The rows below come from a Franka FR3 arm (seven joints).
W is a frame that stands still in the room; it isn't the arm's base.
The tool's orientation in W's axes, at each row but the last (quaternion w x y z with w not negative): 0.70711 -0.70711 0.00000 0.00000; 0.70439 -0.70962 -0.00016 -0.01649; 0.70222 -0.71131 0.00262 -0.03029; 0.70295 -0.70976 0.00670 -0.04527; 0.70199 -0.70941 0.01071 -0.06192; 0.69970 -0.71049 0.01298 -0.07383; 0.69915 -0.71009 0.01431 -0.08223; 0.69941 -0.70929 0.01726 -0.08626
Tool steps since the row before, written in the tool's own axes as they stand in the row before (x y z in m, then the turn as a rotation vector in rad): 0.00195 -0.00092 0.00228 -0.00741 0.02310 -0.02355; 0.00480 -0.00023 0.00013 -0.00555 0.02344 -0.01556; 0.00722 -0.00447 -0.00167 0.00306 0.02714 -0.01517; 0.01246 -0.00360 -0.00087 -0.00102 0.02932 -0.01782; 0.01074 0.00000 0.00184 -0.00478 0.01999 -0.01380; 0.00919 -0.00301 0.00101 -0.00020 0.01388 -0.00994; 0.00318 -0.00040 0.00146 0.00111 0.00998 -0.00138; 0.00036 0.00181 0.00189 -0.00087 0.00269 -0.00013
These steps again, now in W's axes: 0.00195 0.00228 0.00092 -0.00741 -0.02355 -0.02310; 0.00480 0.00002 0.00034 -0.00536 -0.01561 -0.02345; 0.00696 -0.00194 0.00477 0.00340 -0.01567 -0.02682; 0.01215 -0.00174 0.00428 -0.00074 -0.01804 -0.02920; 0.01084 0.00073 0.00077 -0.00473 -0.01352 -0.02019; 0.00896 -0.00006 0.00379 -0.00024 -0.01012 -0.01375; 0.00330 0.00102 0.00069 0.00185 -0.00174 -0.00981; 0.00081 0.00178 -0.00178 -0.00062 -0.00006 -0.00276
